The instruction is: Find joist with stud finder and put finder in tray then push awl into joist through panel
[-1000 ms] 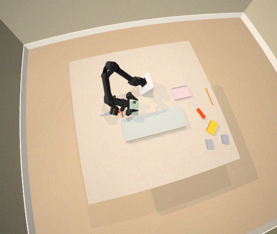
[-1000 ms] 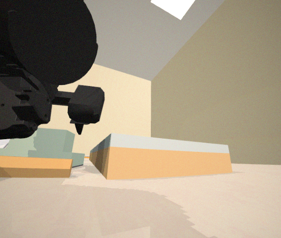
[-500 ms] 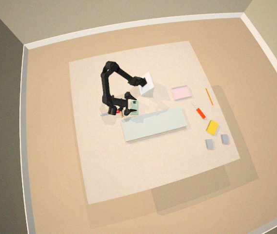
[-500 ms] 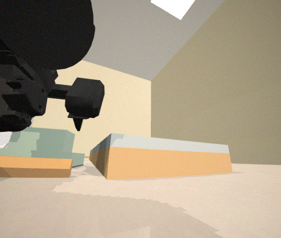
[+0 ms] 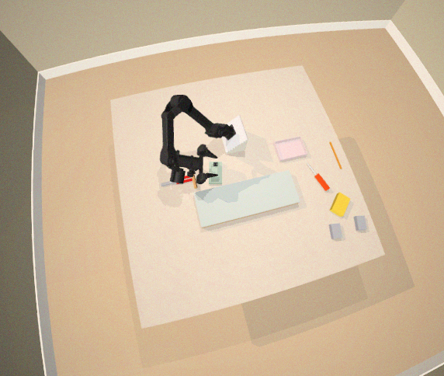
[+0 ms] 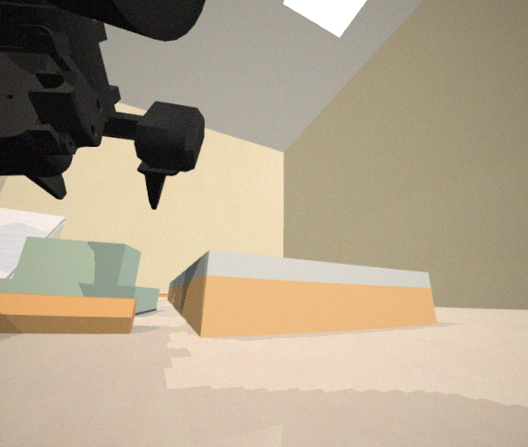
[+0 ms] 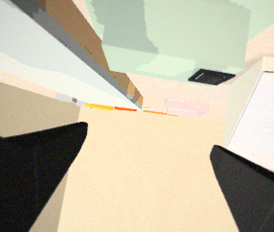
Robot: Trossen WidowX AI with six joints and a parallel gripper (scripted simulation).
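Now: the stud finder 2 cm behind my gripper tip and 6 cm below it. From my gripper tip the other things lie so: yellow block (37 cm ahead, 57 cm to the left, 9 cm below); then pink tray (1 cm behind, 44 cm to the left, 9 cm below); then thin orange stick (10 cm ahead, 70 cm to the left, 10 cm below).
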